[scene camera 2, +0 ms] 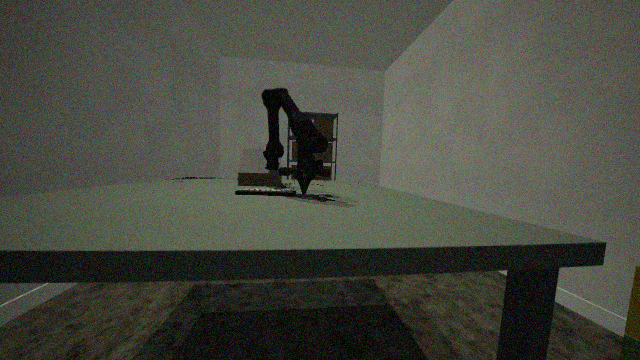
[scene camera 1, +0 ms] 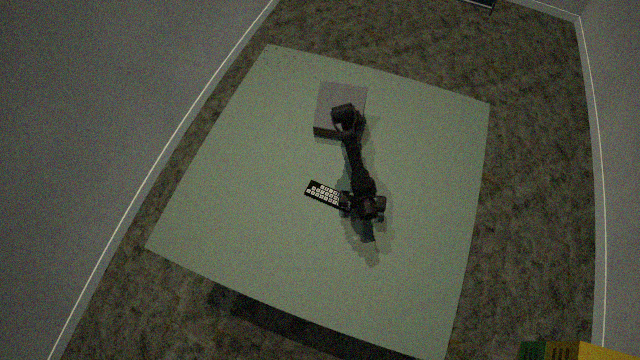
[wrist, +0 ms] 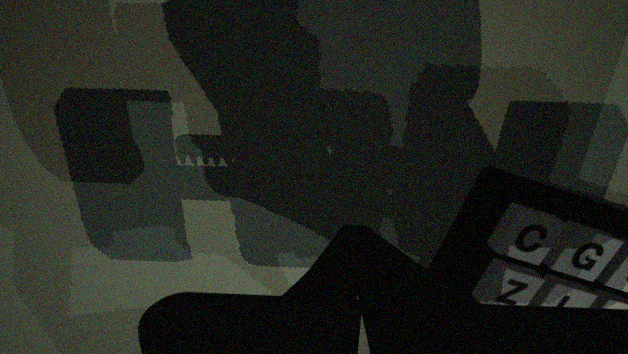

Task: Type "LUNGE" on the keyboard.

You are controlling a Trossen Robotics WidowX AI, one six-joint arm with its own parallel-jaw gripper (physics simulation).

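Places are measured from the arm's base along level axes (x ahead, y left, z up), in metres.
Pixels of known places: gripper, fingertip midpoint: (scene camera 2: 303,194) (wrist: 352,236); arm's base, link origin: (scene camera 2: 272,165).
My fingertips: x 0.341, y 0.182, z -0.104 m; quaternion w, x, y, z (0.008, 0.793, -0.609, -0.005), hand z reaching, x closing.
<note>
Ahead of a thing's pixels: the offset from my fingertips to its middle. Level surfaces: height alone.
The black keyboard {dy -0.138, dx +0.002, dz +0.008 m} (scene camera 1: 315,189) (scene camera 2: 265,192) (wrist: 485,205) lies flat on the table, with pale keys. In the wrist view it is at the lower right, showing the C key {dy -0.048, dx +0.024, dz +0.013 m} (wrist: 531,237), the G key {dy -0.068, dx +0.024, dz +0.013 m} (wrist: 586,256) and the upper part of the Z key {dy -0.052, dx +0.004, dz +0.013 m} (wrist: 512,290). The key right of Z is mostly hidden by my gripper; U, N and E cannot be made out. My gripper (scene camera 2: 304,193) (wrist: 352,236) is shut and empty, pointing down. Its tip is beside the keyboard's end, low at the table; contact cannot be told. From above, the arm hides the tip and this keyboard end.
The pale table {dz +0.000 m} (scene camera 1: 240,150) (scene camera 2: 150,225) carries a grey-brown block (scene camera 1: 340,97) (scene camera 2: 252,179) by the arm's base. A shelf unit (scene camera 2: 336,145) stands behind the table. A yellow object (scene camera 1: 607,350) shows at the lower right corner. Arm shadows cover the table around the tip.
</note>
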